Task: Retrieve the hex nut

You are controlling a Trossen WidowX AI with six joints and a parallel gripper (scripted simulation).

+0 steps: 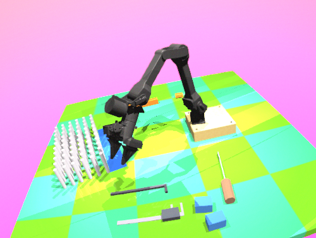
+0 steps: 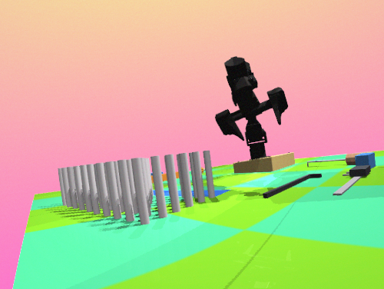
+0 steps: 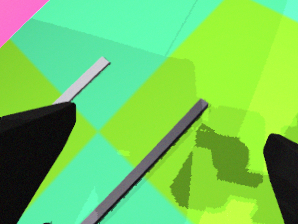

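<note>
Now: gripper tip 38 cm past the wooden-handled hook tool, 12 cm above it and 4 cm to the left of it. Round my gripper tip: blue taped strip 28 cm to the right, 14 cm below, 14 cm ahead; then orange bar 65 cm to the right, 12 cm below, 3 cm ahead.
</note>
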